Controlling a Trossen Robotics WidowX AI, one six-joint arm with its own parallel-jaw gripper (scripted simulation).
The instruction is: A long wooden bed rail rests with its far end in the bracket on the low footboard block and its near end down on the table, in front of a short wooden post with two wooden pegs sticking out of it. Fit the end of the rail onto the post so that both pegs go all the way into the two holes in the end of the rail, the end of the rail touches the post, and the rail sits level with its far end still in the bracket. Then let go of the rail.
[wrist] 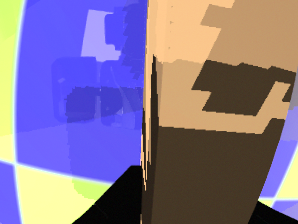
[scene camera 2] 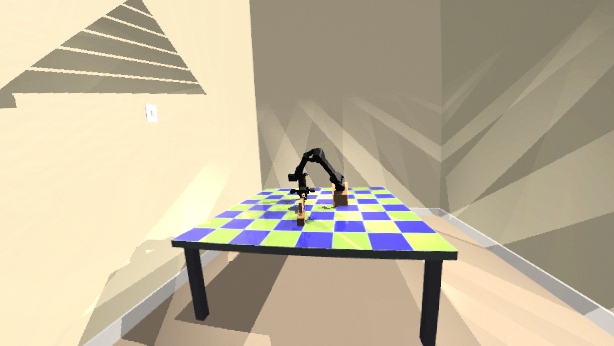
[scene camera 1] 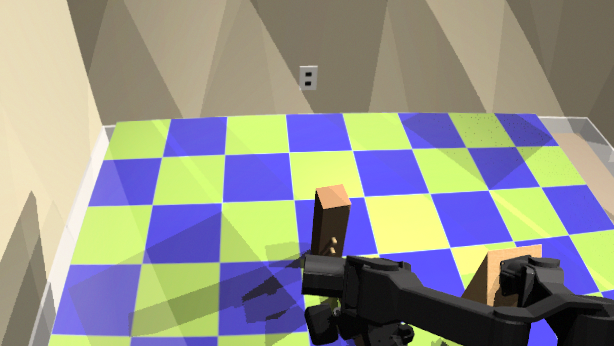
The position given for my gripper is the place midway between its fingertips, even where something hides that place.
In view: my gripper (wrist: 164, 175) and a long wooden rail (wrist: 213, 87).
